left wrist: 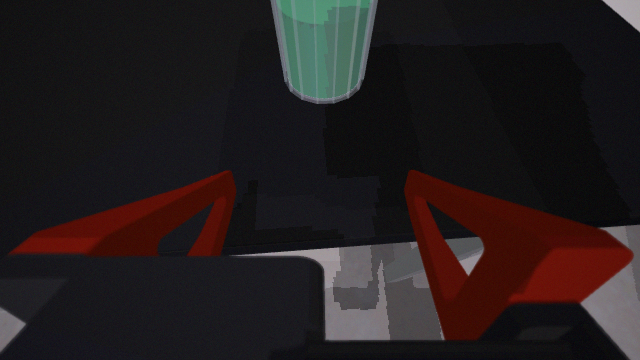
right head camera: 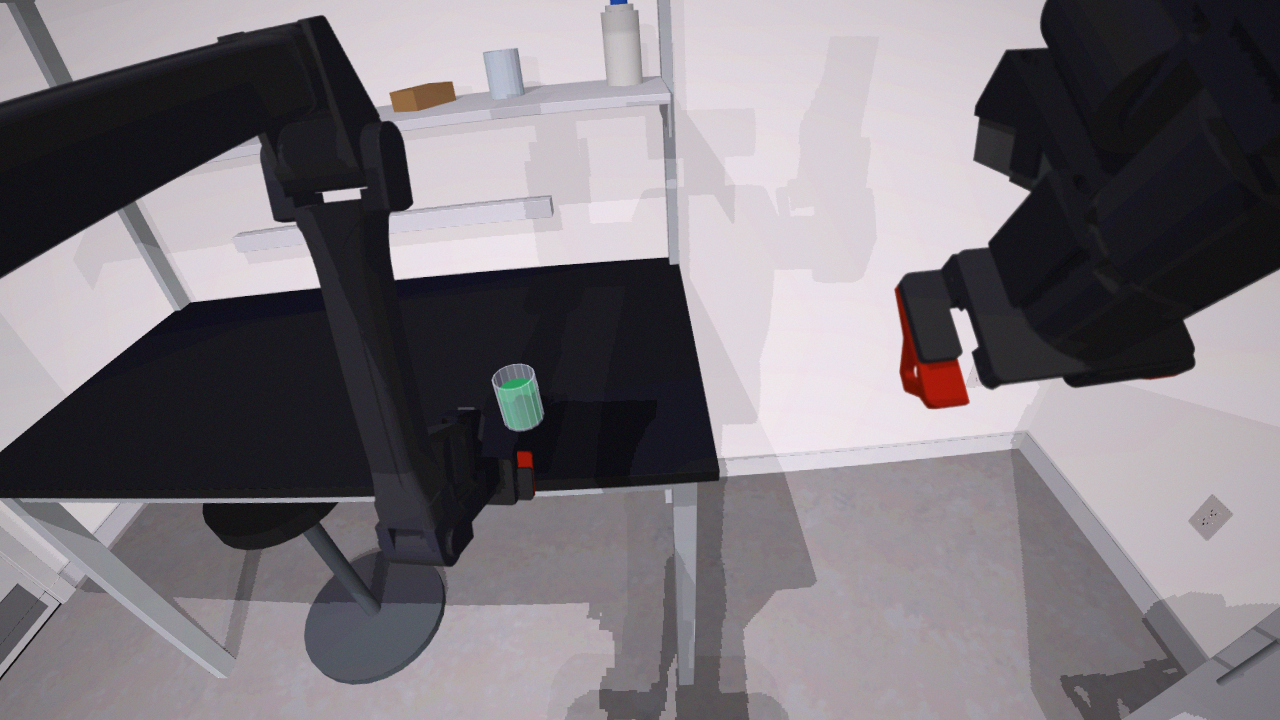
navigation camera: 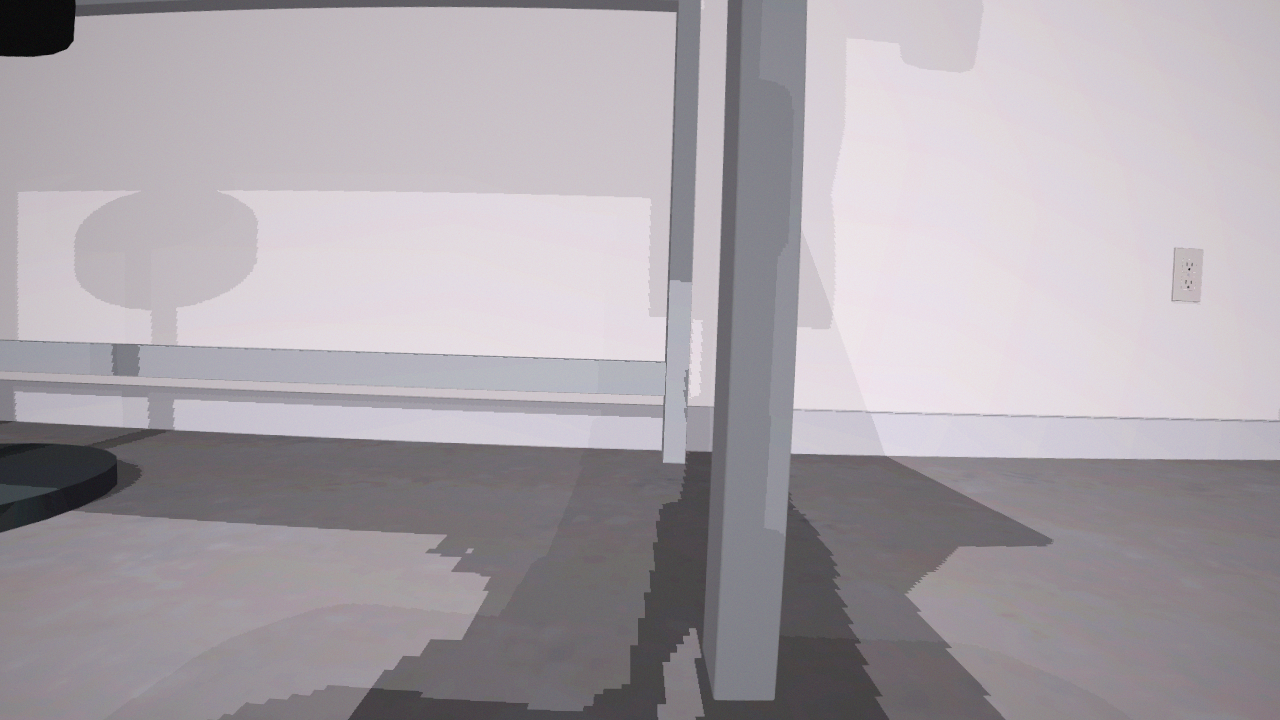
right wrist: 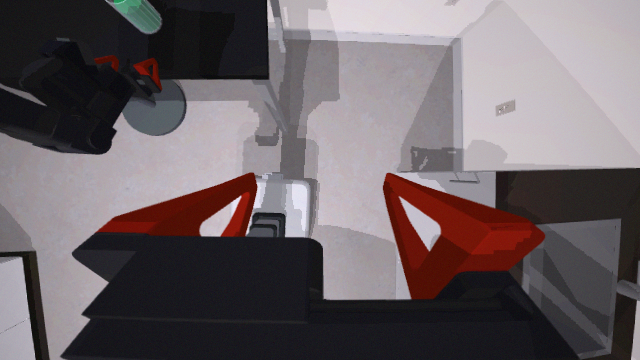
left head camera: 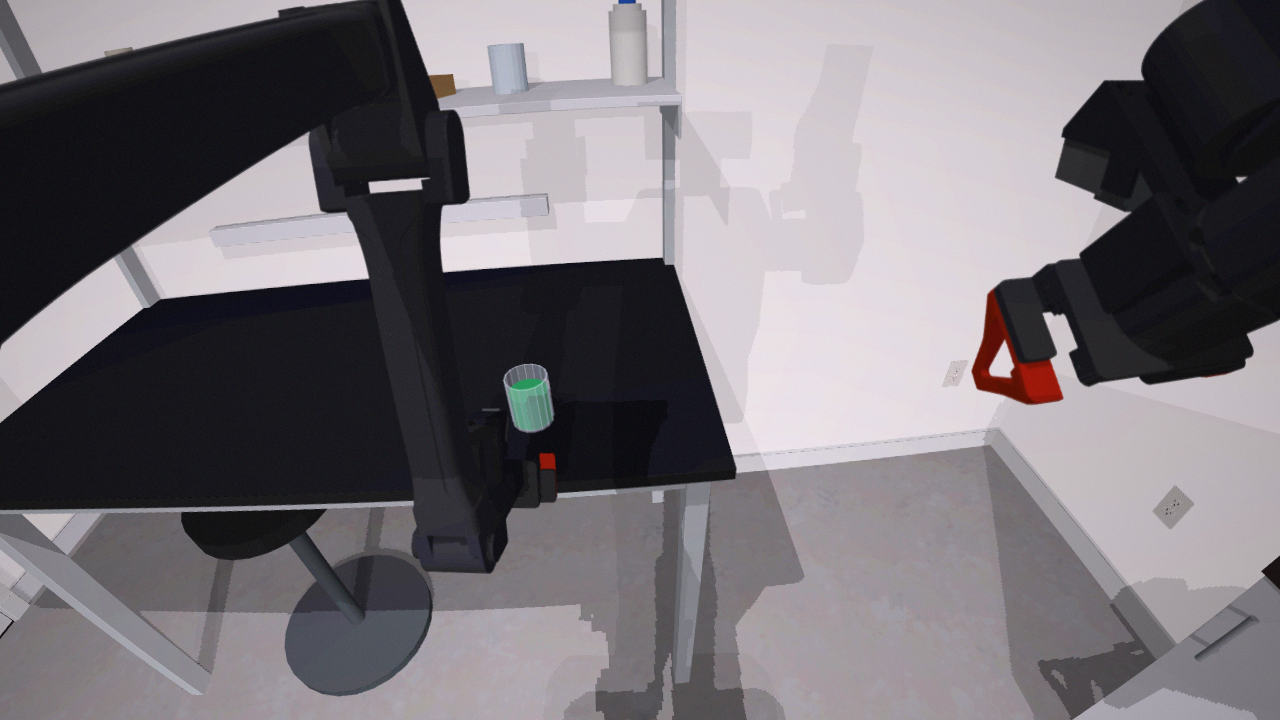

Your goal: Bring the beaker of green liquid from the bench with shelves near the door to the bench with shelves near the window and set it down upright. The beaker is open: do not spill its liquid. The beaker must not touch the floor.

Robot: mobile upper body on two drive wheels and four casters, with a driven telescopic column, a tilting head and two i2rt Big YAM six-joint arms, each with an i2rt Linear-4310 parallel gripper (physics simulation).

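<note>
The beaker of green liquid (left head camera: 529, 407) (right head camera: 519, 404) (left wrist: 324, 55) (right wrist: 142, 19) stands upright on the black top of a bench with shelves (left head camera: 250, 376) (right head camera: 223, 385) (left wrist: 100, 110) (right wrist: 247, 45), near its front right part. My left gripper (left head camera: 522, 442) (left wrist: 320, 180) (right wrist: 135, 59) is open and empty, over the bench's front edge. Its fingers point toward the beaker, which stands beyond the fingertips, between them sideways and apart from both. My right gripper (right wrist: 320, 180) is open and empty, out to the right of the bench in the head views. The other bench does not show.
A bottle (left head camera: 628, 49), a light cup (left head camera: 508, 68) and a brown box (right head camera: 422, 96) stand on the shelf. A stool (left head camera: 358, 631) is under the bench's front. A front bench leg (left head camera: 687, 582) (navigation camera: 751, 358) stands close ahead. A dark-topped cabinet with a sink (right wrist: 570, 195) is at the right.
</note>
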